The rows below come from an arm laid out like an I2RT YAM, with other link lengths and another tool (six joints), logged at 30 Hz.
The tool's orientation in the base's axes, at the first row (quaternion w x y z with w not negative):
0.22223 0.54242 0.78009 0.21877
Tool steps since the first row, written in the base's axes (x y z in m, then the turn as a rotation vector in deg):
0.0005 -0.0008 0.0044 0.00 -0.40 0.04
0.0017 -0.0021 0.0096 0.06 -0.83 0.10
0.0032 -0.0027 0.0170 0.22 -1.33 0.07
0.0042 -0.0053 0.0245 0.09 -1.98 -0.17
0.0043 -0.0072 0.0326 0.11 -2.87 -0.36
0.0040 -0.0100 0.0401 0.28 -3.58 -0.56
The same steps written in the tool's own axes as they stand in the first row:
-0.0014 0.0027 -0.0033 -0.38 -0.10 -0.07
-0.0036 0.0062 -0.0070 -0.81 -0.16 -0.13
-0.0054 0.0114 -0.0121 -1.33 -0.21 -0.06
-0.0090 0.0157 -0.0178 -1.88 -0.66 -0.01
-0.0117 0.0199 -0.0245 -2.70 -1.03 0.07
-0.0151 0.0232 -0.0310 -3.40 -1.25 0.26

